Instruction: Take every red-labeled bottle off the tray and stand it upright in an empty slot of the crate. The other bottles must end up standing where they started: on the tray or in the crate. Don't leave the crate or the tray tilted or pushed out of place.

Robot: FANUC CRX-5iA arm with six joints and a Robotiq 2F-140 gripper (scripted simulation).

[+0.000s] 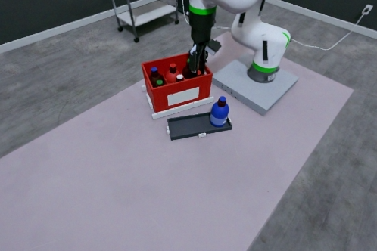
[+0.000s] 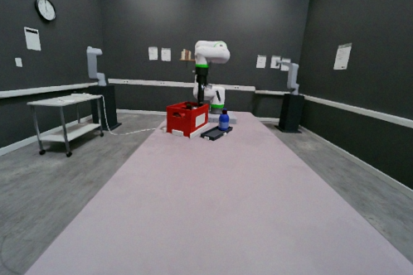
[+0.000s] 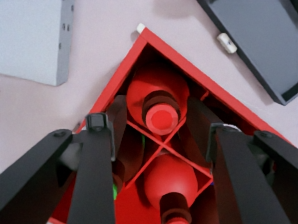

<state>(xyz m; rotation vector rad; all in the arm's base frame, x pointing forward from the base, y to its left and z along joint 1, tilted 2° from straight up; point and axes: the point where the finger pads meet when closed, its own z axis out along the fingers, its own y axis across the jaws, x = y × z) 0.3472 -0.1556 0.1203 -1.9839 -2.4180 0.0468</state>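
The red bottle is 80 mm below my hand. Round my hand: blue bottle: 180 mm to the left, 80 mm below, 50 mm ahead; red crate: 80 mm to the right, 80 mm below, 60 mm ahead; dark tray: 150 mm below, 130 mm to the left, 130 mm ahead.
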